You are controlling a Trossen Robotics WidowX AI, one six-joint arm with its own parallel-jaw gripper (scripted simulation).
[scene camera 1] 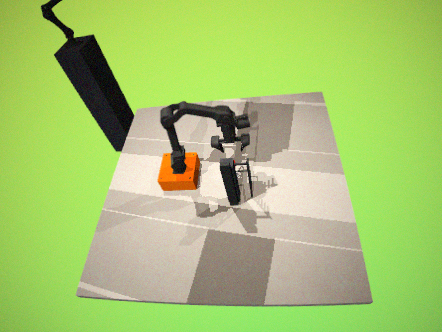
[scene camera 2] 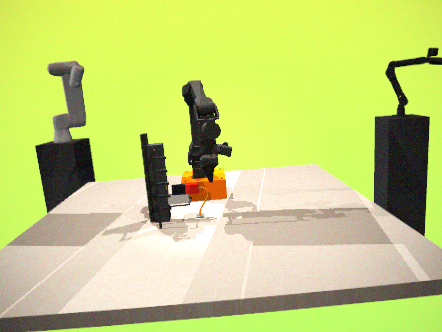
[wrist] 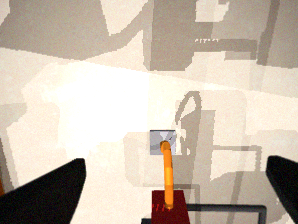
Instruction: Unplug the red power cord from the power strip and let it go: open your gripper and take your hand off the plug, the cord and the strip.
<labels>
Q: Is my gripper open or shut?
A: Open.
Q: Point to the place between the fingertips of my gripper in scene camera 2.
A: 211, 179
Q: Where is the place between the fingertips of my gripper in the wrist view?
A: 175, 165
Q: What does my gripper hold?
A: Nothing.
</labels>
